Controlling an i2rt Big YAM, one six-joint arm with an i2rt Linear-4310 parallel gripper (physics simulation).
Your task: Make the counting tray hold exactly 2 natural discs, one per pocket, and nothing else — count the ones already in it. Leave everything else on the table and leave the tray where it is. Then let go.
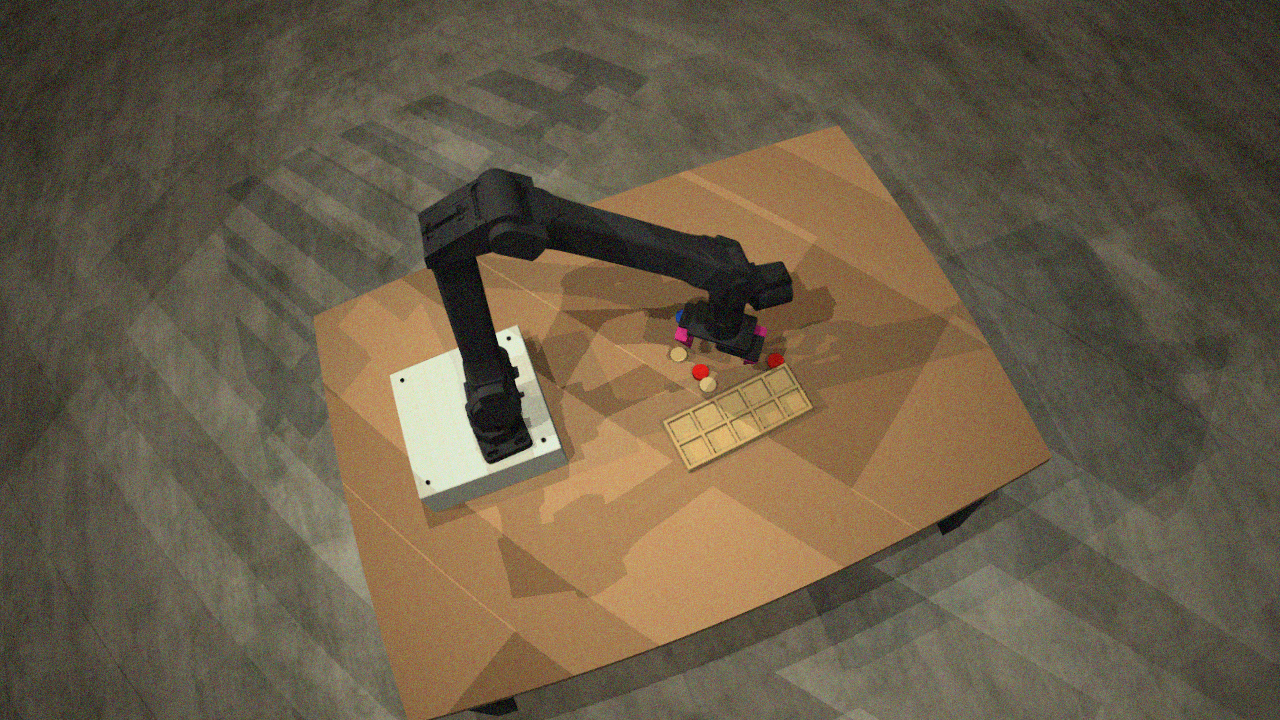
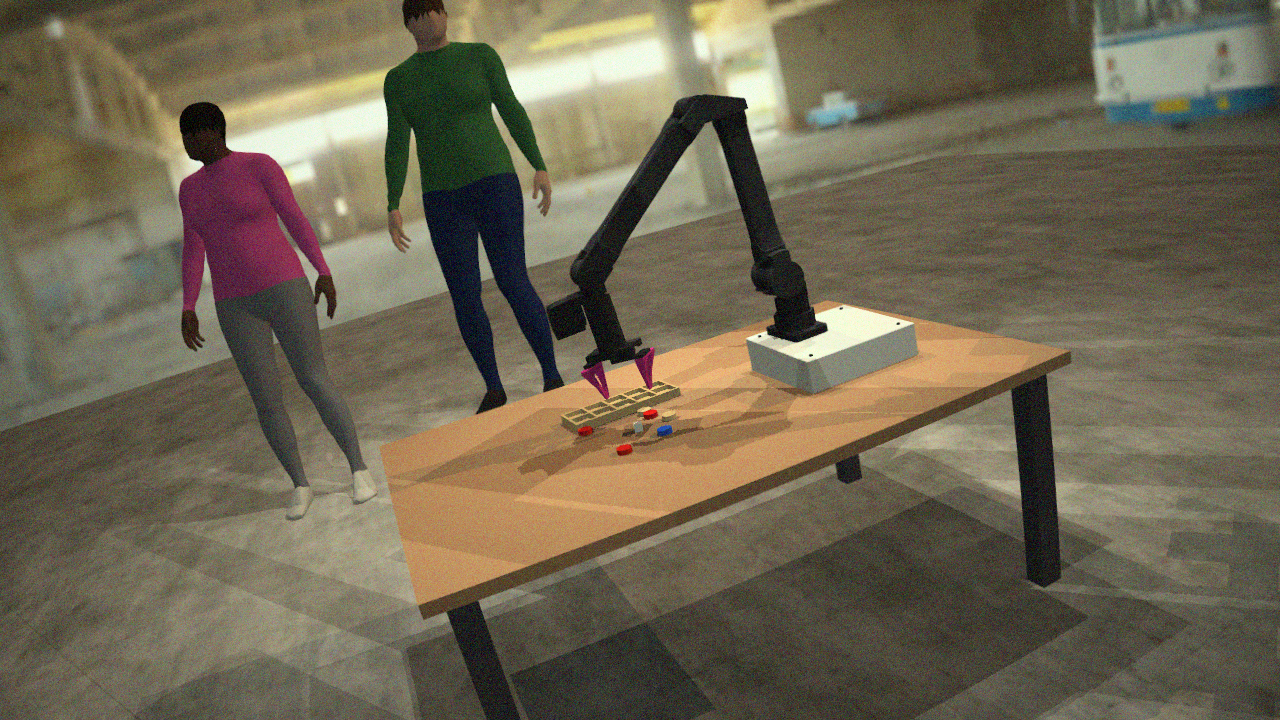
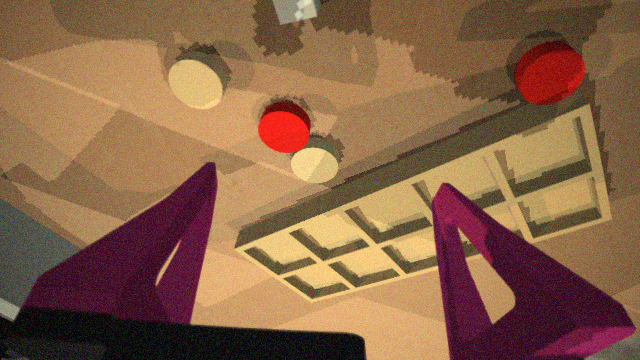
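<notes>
The pale wooden counting tray (image 1: 676,445) (image 2: 626,411) (image 3: 350,192) has two rows of pockets; no disc can be made out in it, though natural discs match its colour. One natural disc (image 1: 678,354) (image 2: 667,416) (image 3: 195,84) lies apart on the table. Another natural disc (image 1: 708,384) (image 2: 643,411) (image 3: 315,165) lies beside the tray's long side, against or very near a red disc (image 1: 700,370) (image 2: 650,414) (image 3: 284,131). My gripper (image 1: 718,344) (image 2: 628,391) (image 3: 330,183) is open and empty, fingers pointing down, above the table near the tray.
A second red disc (image 1: 776,359) (image 2: 585,430) (image 3: 550,73) lies near one tray end. A third red disc (image 2: 623,449), a blue disc (image 1: 679,316) (image 2: 664,430) and a small grey cube (image 2: 638,428) (image 3: 296,10) lie farther from the tray. The white base box (image 1: 438,429) (image 2: 832,344) carries the arm.
</notes>
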